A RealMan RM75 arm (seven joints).
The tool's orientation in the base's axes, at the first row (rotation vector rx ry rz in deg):
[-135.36, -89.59, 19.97]
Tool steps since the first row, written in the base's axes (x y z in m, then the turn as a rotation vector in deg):
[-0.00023, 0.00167, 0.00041, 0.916, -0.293, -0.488]
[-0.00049, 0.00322, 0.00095, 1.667, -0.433, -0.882]
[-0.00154, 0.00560, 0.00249, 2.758, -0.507, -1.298]
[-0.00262, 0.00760, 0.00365, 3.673, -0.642, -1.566]
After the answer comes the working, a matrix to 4 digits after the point.
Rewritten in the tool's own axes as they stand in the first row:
[0.00144, -0.00097, -0.00013, 0.101, 1.069, 0.100]
[0.00274, -0.00196, -0.00038, 0.277, 1.906, 0.187]
[0.00447, -0.00430, -0.00119, 0.644, 3.017, 0.181]
[0.00585, -0.00639, -0.00168, 0.881, 3.946, 0.093]

The tool's axes in the first row as the columns of a matrix, in the base's axes (rounded; the answer above uses it unrounded):
[0.3829, 0.8536, -0.3531]
[0.9228, -0.3712, 0.1034]
[-0.0428, -0.3655, -0.9298]

